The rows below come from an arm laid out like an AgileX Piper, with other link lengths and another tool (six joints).
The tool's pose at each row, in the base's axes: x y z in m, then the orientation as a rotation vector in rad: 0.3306 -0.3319 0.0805 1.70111 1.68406 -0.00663; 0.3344 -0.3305 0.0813 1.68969 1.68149 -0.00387; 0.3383 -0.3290 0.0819 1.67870 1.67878 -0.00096; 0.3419 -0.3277 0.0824 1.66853 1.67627 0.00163; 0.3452 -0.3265 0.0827 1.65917 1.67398 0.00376; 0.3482 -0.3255 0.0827 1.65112 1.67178 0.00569; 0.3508 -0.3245 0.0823 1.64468 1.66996 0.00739; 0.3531 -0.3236 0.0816 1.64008 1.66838 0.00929; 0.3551 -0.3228 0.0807 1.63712 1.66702 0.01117; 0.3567 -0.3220 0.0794 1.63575 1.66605 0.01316; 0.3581 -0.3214 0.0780 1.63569 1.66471 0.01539; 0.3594 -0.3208 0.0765 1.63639 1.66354 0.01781; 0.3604 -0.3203 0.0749 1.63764 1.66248 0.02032; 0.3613 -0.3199 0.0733 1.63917 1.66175 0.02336
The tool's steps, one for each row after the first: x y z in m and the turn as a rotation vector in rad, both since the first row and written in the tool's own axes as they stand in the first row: 0.0014 0.0039 0.0005 -0.00970 -0.00432 -0.00370; 0.0029 0.0077 0.0012 -0.01925 -0.00849 -0.00708; 0.0043 0.0112 0.0019 -0.02804 -0.01237 -0.01025; 0.0057 0.0144 0.0027 -0.03599 -0.01606 -0.01326; 0.0070 0.0171 0.0036 -0.04296 -0.01931 -0.01571; 0.0084 0.0193 0.0047 -0.04864 -0.02186 -0.01760; 0.0098 0.0211 0.0058 -0.05316 -0.02350 -0.01861; 0.0113 0.0225 0.0071 -0.05652 -0.02443 -0.01890; 0.0128 0.0234 0.0084 -0.05878 -0.02449 -0.01853; 0.0142 0.0240 0.0098 -0.06045 -0.02420 -0.01722; 0.0156 0.0245 0.0112 -0.06166 -0.02344 -0.01555; 0.0170 0.0246 0.0126 -0.06252 -0.02236 -0.01363; 0.0182 0.0247 0.0140 -0.06335 -0.02070 -0.01159
